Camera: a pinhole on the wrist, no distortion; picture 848 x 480 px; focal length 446.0 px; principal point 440.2 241.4 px. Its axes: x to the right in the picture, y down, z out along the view. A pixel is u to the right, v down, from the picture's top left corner.
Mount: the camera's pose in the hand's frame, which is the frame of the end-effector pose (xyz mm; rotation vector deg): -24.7 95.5 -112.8 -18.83 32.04 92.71
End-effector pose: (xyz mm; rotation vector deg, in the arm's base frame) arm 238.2 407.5 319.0 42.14 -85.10 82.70
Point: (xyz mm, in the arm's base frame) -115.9 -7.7 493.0
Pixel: 230 122
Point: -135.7 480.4 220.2
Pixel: 748 71
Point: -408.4 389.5 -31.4
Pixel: 797 269
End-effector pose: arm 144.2 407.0 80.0 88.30 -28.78 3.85
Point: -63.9 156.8 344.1
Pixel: 413 298
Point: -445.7 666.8 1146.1
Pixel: outside the picture
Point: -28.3 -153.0 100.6
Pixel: 121 312
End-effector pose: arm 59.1 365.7 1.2 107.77 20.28 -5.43
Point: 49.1 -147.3 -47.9
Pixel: 174 393
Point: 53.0 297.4 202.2
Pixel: 560 410
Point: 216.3 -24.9 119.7
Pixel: 347 239
